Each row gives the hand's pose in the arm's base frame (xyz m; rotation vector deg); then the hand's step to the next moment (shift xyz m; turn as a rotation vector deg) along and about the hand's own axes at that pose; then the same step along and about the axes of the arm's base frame.
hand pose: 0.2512 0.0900 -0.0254 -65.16 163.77 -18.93
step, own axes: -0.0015 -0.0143 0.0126 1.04 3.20 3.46
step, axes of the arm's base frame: 0.0123 -0.0114 -0.0093 -2.49 0.93 -4.03
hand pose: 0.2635 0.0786 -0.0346 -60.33 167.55 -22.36
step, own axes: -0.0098 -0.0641 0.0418 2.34 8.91 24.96
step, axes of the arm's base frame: 0.0516 -0.0511 -0.0261 -5.09 -0.58 -26.11
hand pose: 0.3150 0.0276 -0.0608 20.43 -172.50 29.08
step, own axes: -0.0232 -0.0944 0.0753 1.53 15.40 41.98
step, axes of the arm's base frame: 0.0429 -0.1066 -0.0437 -6.33 -0.07 -44.29
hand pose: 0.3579 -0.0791 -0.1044 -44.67 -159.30 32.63
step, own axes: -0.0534 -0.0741 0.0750 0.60 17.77 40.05
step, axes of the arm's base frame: -0.0105 -0.1100 -0.0418 -3.90 1.90 -43.60
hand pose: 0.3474 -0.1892 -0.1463 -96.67 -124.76 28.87
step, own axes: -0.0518 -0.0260 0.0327 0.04 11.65 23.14
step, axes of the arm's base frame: -0.0252 -0.0586 -0.0190 -1.00 1.12 -25.86
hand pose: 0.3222 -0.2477 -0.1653 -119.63 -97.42 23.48
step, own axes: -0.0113 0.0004 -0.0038 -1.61 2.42 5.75
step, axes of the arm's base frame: -0.0002 -0.0116 0.0027 -1.00 -1.22 -6.25
